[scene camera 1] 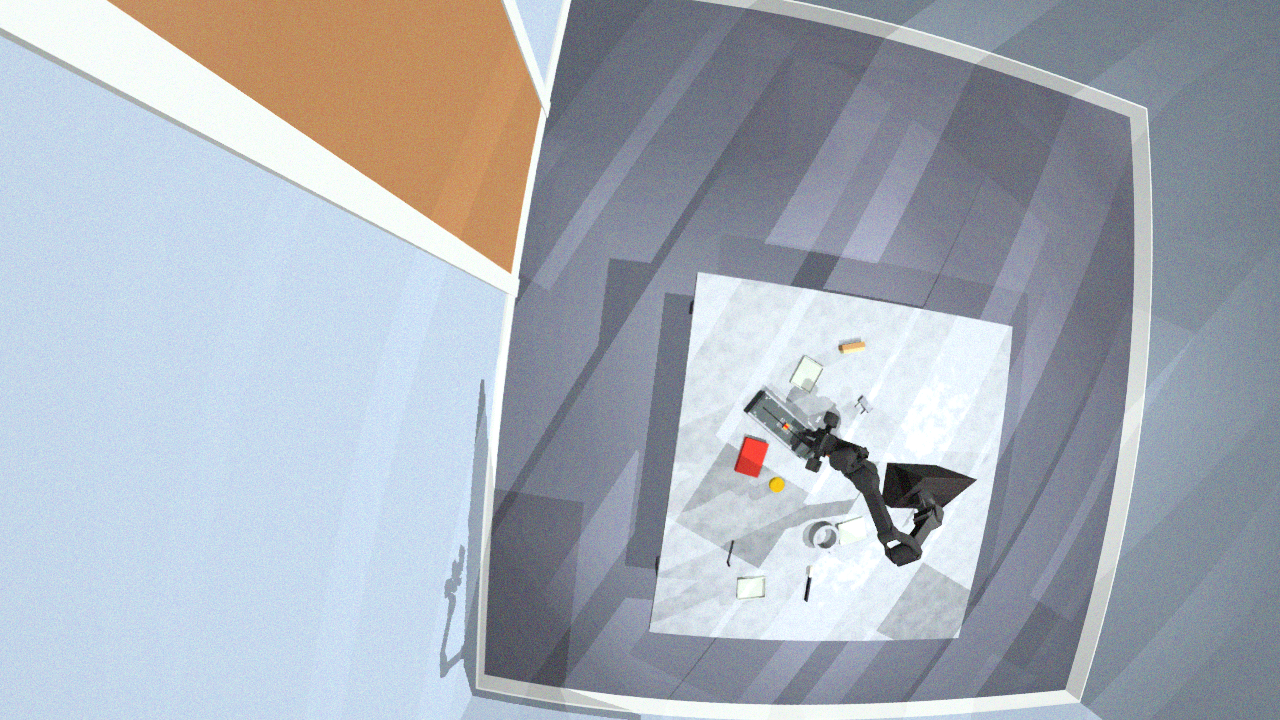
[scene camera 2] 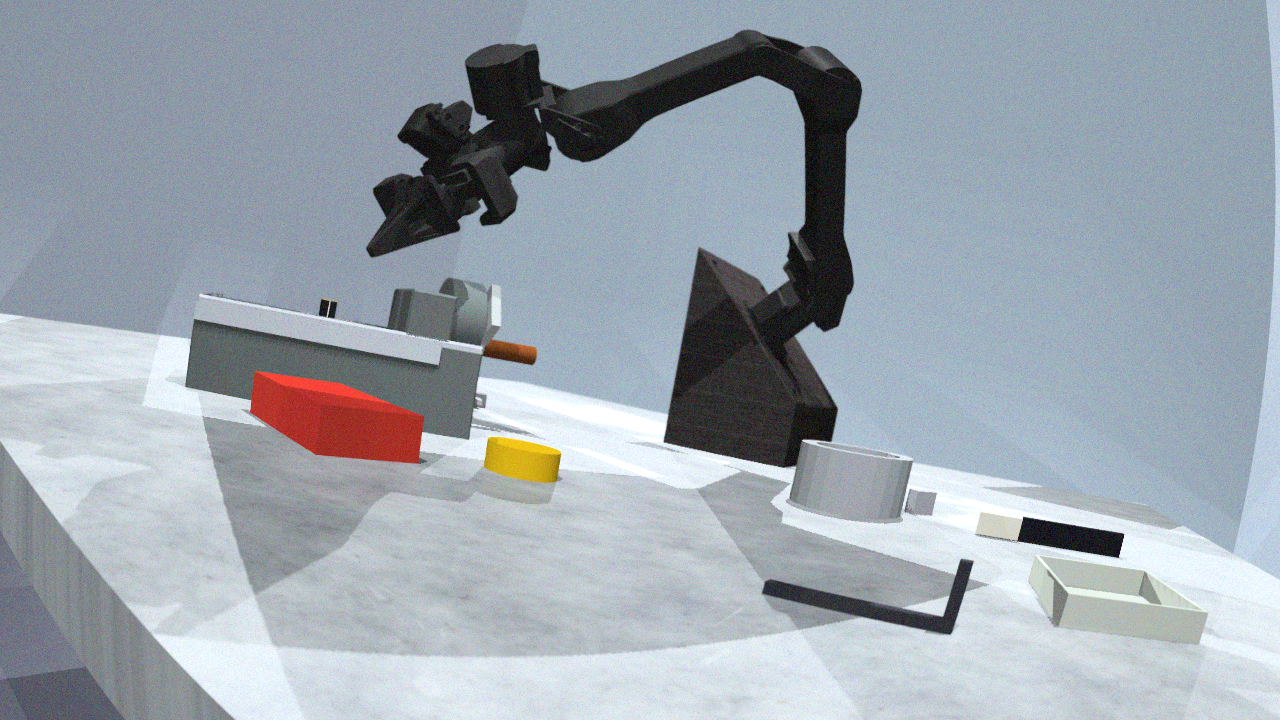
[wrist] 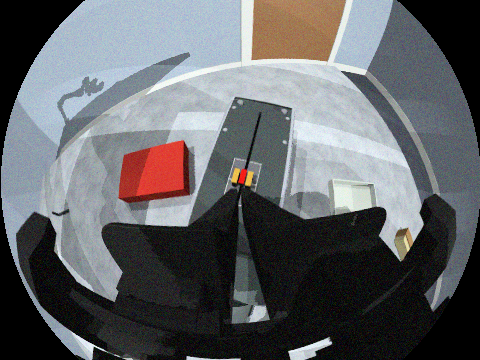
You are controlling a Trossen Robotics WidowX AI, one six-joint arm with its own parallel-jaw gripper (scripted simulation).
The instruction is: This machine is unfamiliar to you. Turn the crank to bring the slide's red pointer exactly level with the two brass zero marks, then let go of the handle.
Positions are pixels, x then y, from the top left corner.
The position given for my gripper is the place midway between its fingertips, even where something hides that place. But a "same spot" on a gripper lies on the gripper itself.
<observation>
my gripper: scene camera 1 798,433; scene camera 2; wrist
same spot on my gripper: (scene camera 2: 425,208) = (wrist: 228,277)
</observation>
